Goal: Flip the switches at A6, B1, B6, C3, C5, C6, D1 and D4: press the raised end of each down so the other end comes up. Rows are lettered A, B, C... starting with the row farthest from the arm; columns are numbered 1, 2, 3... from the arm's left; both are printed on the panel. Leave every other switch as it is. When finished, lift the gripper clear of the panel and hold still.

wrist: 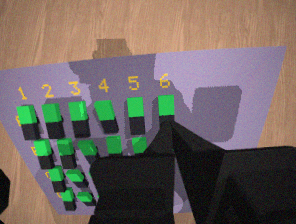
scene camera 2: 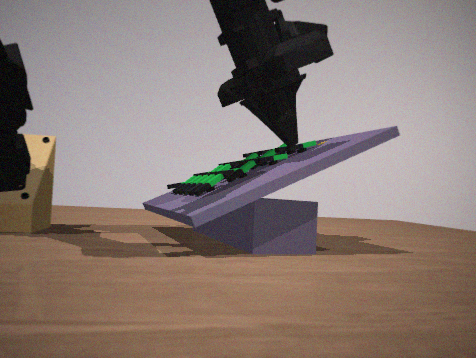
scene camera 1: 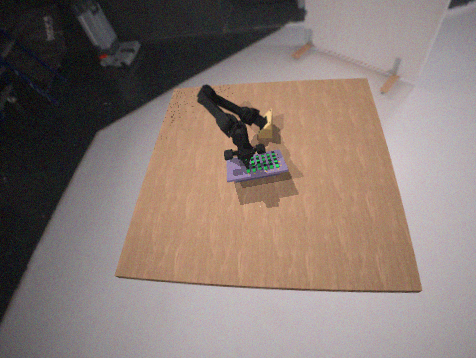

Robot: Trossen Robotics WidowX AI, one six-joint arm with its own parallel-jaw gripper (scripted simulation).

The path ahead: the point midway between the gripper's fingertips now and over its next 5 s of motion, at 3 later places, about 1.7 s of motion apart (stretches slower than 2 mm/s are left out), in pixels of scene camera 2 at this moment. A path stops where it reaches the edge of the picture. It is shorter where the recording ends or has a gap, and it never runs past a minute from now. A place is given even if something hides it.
My gripper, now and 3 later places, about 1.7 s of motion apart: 293,145; 216,121; 224,162; 216,122
